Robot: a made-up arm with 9 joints. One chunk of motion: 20 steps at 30 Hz.
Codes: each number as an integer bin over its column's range. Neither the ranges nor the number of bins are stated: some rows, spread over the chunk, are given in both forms.
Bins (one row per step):
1: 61 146 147 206 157 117
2: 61 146 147 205 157 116
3: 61 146 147 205 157 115
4: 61 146 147 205 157 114
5: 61 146 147 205 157 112
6: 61 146 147 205 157 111
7: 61 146 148 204 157 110
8: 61 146 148 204 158 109
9: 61 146 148 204 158 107
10: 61 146 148 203 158 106
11: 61 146 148 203 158 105
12: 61 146 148 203 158 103
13: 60 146 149 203 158 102
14: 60 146 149 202 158 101
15: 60 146 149 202 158 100
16: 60 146 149 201 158 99
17: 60 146 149 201 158 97
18: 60 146 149 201 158 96
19: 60 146 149 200 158 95
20: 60 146 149 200 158 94
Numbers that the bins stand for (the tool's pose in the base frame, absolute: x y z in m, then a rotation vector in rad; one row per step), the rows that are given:
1: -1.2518 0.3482 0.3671 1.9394 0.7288 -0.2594
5: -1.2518 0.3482 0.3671 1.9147 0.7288 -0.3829
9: -1.2518 0.3482 0.3859 1.8900 0.7535 -0.5065
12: -1.2518 0.3482 0.3859 1.8653 0.7535 -0.6053
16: -1.2706 0.3482 0.4047 1.8159 0.7535 -0.7041
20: -1.2706 0.3482 0.4047 1.7912 0.7535 -0.8276
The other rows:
2: -1.2518 0.3482 0.3671 1.9147 0.7288 -0.2841
3: -1.2518 0.3482 0.3671 1.9147 0.7288 -0.3088
4: -1.2518 0.3482 0.3671 1.9147 0.7288 -0.3335
6: -1.2518 0.3482 0.3671 1.9147 0.7288 -0.4076
7: -1.2518 0.3482 0.3859 1.8900 0.7288 -0.4324
8: -1.2518 0.3482 0.3859 1.8900 0.7535 -0.4571
10: -1.2518 0.3482 0.3859 1.8653 0.7535 -0.5312
11: -1.2518 0.3482 0.3859 1.8653 0.7535 -0.5559
13: -1.2706 0.3482 0.4047 1.8653 0.7535 -0.6300
14: -1.2706 0.3482 0.4047 1.8406 0.7535 -0.6547
15: -1.2706 0.3482 0.4047 1.8406 0.7535 -0.6794
17: -1.2706 0.3482 0.4047 1.8159 0.7535 -0.7535
18: -1.2706 0.3482 0.4047 1.8159 0.7535 -0.7782
19: -1.2706 0.3482 0.4047 1.7912 0.7535 -0.8029

